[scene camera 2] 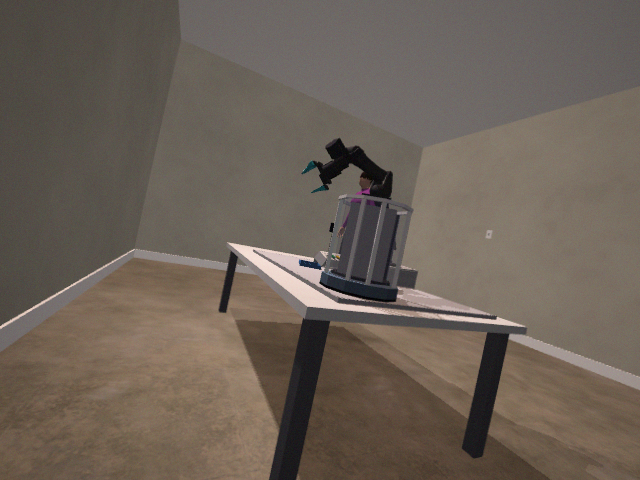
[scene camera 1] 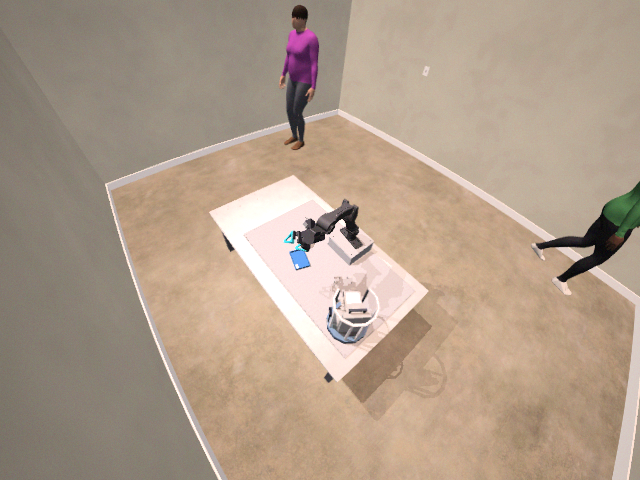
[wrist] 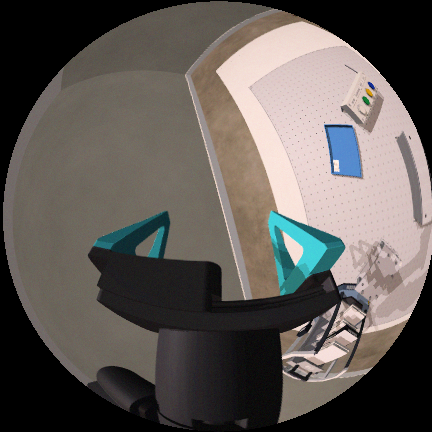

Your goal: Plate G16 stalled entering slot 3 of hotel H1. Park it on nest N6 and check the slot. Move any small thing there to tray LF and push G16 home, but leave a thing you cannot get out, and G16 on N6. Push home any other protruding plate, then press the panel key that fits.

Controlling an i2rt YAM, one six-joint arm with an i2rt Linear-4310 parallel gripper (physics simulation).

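Places are measured from the arm's base along level axes (x ahead, y left, z up), in millimetres.
Pixels of known places: gripper, fingertip midpoint: (scene camera 2: 306, 183) (scene camera 1: 289, 244) (wrist: 218, 216); arm's base at its link origin: (scene camera 1: 350, 237).
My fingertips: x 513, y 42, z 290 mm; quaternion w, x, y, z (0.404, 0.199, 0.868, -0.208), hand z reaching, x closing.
Observation:
Ahead of a thing's pixels: the offset from my fingertips to its top centre. "*": to the spot under its first point.
My gripper (scene camera 1: 293, 243) (scene camera 2: 307, 182) (wrist: 218, 216) is open and empty, with its cyan fingers wide apart, held high over the table's far part. The round caged carousel stands at the near end on a blue base @[* dx -32, dy +462, dz -322 mm] (scene camera 1: 336, 334) (scene camera 2: 356, 288); pale plates show inside its cage in the wrist view. Slot numbers, G16 and any small thing in a slot cannot be made out. A blue tray @[dx -129, dy -118, dz -365 mm] (scene camera 1: 299, 259) (scene camera 2: 310, 264) (wrist: 345, 150) with a small white label lies flat below the gripper. The key panel @[* dx -246, dy -225, dz -311 mm] (wrist: 356, 102) has white, green, yellow and blue keys. Which part is N6 cannot be told.
The arm's grey base box (scene camera 1: 350, 253) stands at the table's long side. A pale low fixture @[dx -247, dy +246, dz -307 mm] (wrist: 385, 256) lies between it and the carousel. A person in purple (scene camera 1: 301, 56) stands beyond the table, and one in green (scene camera 1: 622, 211) is at the right.

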